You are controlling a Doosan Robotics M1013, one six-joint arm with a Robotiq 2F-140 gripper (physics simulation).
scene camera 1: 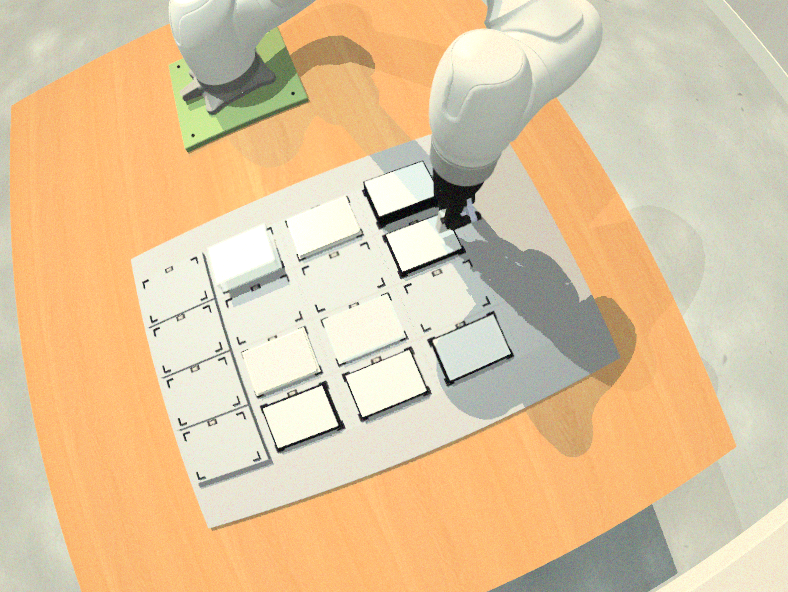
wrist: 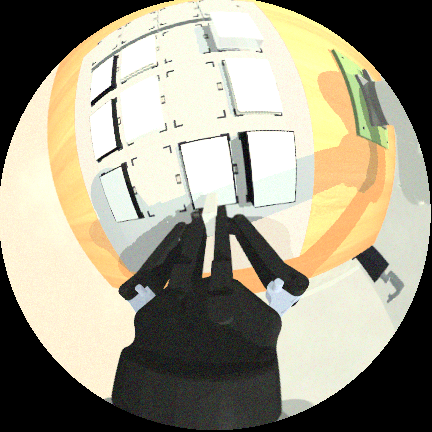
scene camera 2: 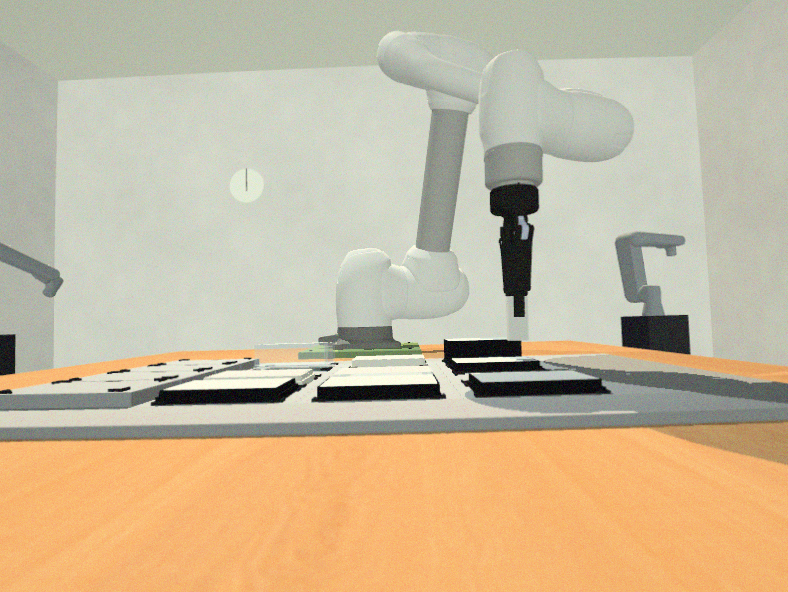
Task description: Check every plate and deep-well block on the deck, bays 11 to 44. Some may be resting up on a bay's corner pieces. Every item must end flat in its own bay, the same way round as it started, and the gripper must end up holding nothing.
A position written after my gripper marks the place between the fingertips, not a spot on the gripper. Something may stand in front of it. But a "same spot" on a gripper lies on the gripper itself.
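My gripper appears in the wrist view (213, 200), in scene camera 1 and in scene camera 2. For my gripper (scene camera 1: 450, 216) and (scene camera 2: 512, 277) are the same spot. A black-edged plate appears in scene camera 1 (413, 247), in scene camera 2 and in the wrist view. For the black-edged plate (wrist: 207, 161) and (scene camera 2: 480, 359) are the same spot.
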